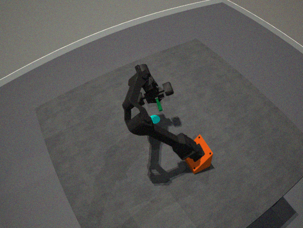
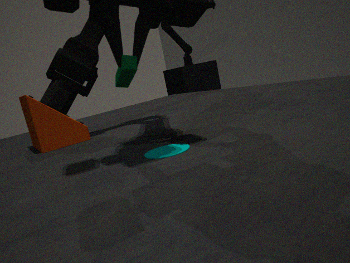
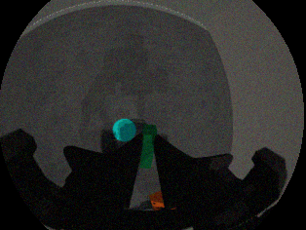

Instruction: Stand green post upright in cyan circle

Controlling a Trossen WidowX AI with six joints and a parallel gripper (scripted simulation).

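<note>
My gripper tip is now 1 cm past the cyan circle, 3 cm to the right of it and 11 cm above it. From my gripper tip the other things lie so: green post (2 cm behind, 1 cm below).
</note>
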